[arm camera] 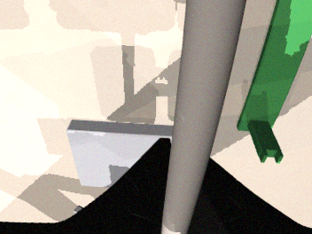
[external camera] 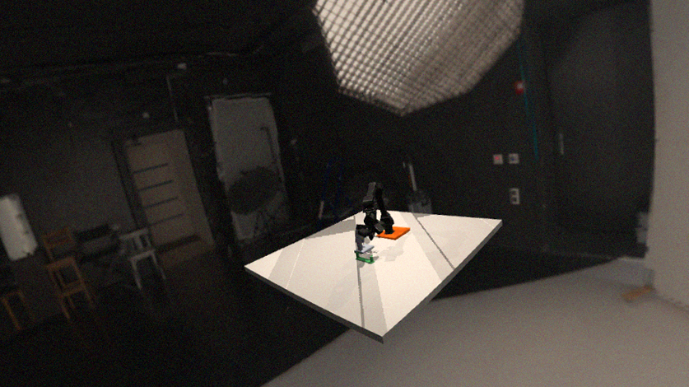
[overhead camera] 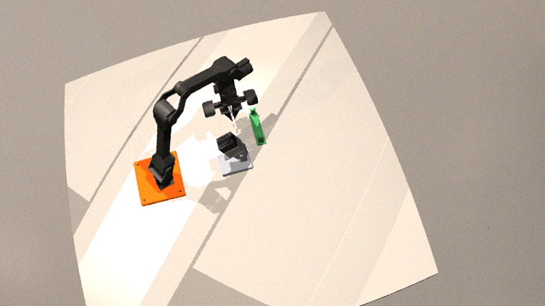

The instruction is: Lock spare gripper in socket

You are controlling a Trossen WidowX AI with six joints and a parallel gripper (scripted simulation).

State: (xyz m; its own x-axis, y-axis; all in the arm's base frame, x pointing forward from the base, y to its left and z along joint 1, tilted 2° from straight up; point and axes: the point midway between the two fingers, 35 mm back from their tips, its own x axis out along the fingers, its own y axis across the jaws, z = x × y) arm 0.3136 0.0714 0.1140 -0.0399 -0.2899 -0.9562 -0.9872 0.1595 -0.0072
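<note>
The grey mount lies 4 cm behind my gripper tip, 10 cm to the right of it and 5 cm below it. From my gripper tip the other things lie so: green holder: 8 cm ahead, 1 cm to the right, 8 cm below; spare gripper: 5 cm behind, 11 cm to the right, 2 cm above.
</note>
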